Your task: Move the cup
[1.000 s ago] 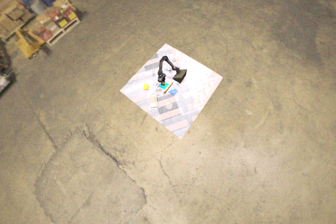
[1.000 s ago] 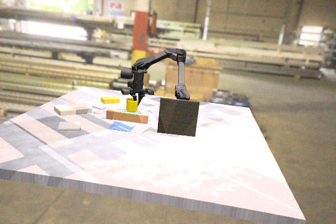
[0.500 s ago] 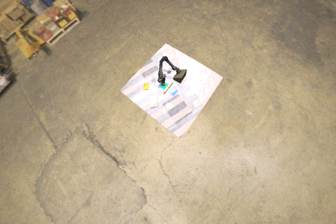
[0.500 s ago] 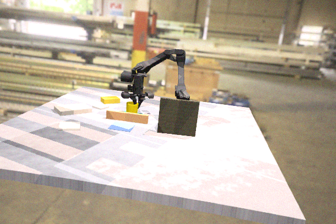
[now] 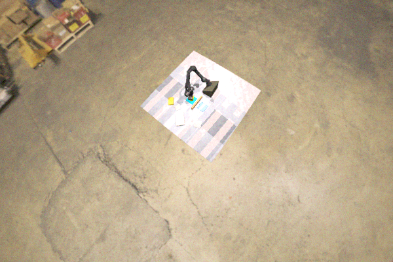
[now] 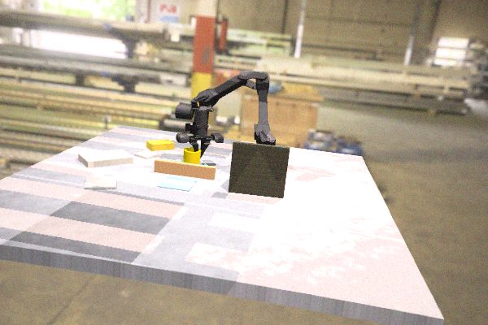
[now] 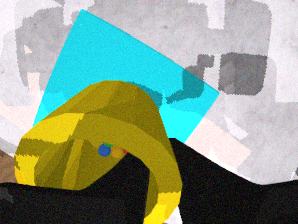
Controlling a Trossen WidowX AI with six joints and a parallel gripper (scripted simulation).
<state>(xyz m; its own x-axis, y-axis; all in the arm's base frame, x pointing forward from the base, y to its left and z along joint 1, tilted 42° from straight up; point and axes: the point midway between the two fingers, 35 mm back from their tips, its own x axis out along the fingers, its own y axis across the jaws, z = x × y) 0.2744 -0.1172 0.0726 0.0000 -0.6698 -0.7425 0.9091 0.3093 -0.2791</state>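
Now: the yellow cup 20 mm ahead of my gripper tip and 10 mm to the left of it. From my gripper tip the other things lie so: cyan pad 30 mm ahead, 10 mm to the left, 50 mm below; marble 20 mm ahead, 30 mm to the left, 20 mm below; wooden bar 30 mm ahead, 110 mm to the left, 30 mm below.
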